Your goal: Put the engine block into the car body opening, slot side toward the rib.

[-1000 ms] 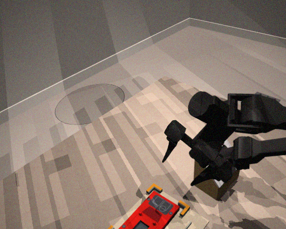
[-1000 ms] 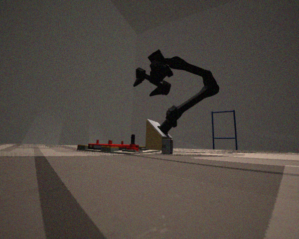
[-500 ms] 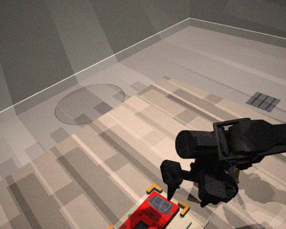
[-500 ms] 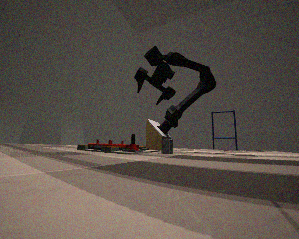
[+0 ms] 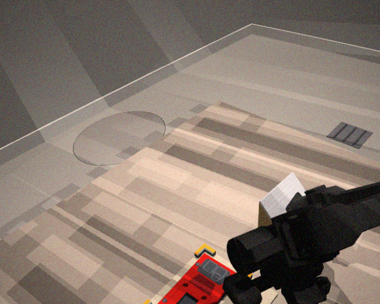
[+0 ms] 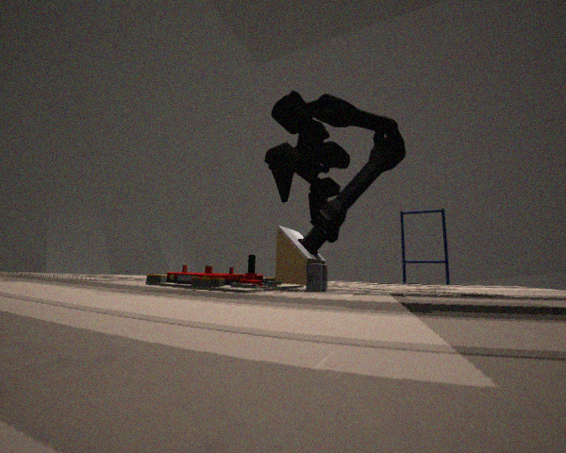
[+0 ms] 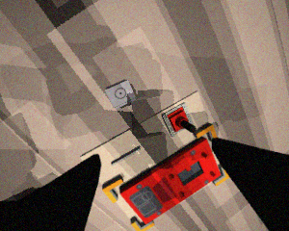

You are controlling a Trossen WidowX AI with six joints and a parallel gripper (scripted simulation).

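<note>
The engine block lies 10 mm ahead of my gripper tip, 30 mm to the left of it and 130 mm below it.
</note>
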